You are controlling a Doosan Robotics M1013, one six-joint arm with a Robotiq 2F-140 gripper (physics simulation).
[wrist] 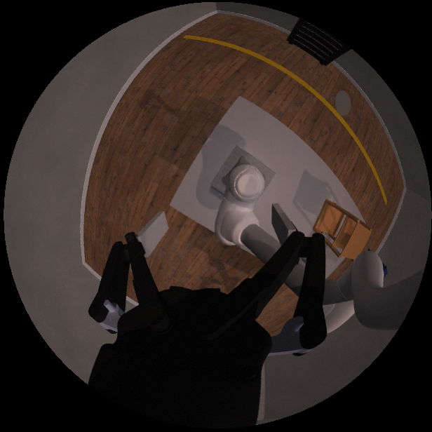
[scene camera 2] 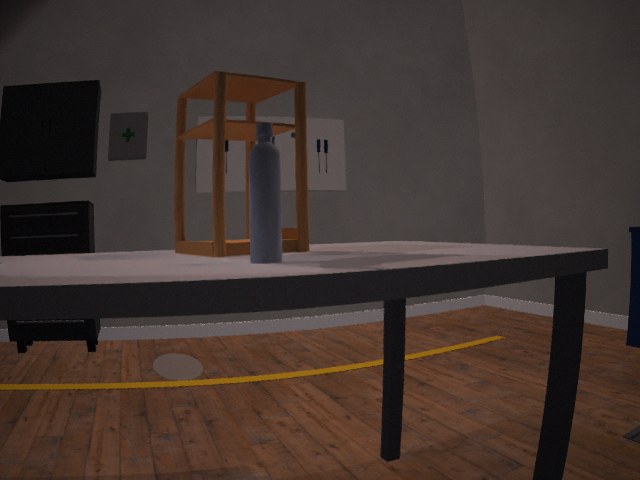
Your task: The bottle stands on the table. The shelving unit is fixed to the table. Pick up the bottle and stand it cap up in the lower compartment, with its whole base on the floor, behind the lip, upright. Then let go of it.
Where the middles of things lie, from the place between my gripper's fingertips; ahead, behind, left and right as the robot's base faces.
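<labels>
The orange wooden shelving unit (scene camera 2: pixel 222 86) is 280 mm to the left of my hand, 800 mm ahead of it and 550 mm below it. The blue-grey bottle (scene camera 2: pixel 265 224) is a long way below my hand and well ahead of it, and slightly to the right of it.
</labels>
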